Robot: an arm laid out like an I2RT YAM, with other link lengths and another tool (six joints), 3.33 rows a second.
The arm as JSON. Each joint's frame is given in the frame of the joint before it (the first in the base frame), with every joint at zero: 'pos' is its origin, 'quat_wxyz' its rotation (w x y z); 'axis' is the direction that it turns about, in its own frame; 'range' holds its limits. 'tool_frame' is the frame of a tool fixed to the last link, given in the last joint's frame.
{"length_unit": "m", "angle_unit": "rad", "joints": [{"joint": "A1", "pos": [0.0, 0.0, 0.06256], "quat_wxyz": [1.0, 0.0, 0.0, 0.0], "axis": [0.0, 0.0, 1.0], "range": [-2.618, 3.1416]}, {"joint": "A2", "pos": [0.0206, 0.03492, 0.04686], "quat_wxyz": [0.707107, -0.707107, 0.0, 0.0], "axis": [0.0, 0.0, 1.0], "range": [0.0, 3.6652]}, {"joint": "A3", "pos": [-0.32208, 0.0, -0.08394], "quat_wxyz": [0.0, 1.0, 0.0, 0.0], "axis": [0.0, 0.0, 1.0], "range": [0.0, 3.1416]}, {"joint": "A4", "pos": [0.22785, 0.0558, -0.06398], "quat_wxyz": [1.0, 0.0, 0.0, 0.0], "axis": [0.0, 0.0, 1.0], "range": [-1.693, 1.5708]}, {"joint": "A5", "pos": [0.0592, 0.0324, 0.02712], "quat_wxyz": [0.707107, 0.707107, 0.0, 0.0], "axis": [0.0, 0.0, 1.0], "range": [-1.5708, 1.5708]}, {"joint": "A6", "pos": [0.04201, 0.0, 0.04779], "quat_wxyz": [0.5, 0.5, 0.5, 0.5], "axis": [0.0, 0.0, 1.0], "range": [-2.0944, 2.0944]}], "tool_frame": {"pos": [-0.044, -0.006, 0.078], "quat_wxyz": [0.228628, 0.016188, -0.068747, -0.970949]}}
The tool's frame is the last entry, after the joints.
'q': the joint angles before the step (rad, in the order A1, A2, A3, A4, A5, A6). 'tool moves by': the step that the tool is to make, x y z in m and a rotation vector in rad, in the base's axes. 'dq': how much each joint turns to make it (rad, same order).
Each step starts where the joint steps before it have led.
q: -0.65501, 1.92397, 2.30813, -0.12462, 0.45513, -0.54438
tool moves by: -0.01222, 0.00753, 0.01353, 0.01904, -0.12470, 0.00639
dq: -0.00124, -0.04964, -0.06865, 0.06141, 0.01793, 0.10024
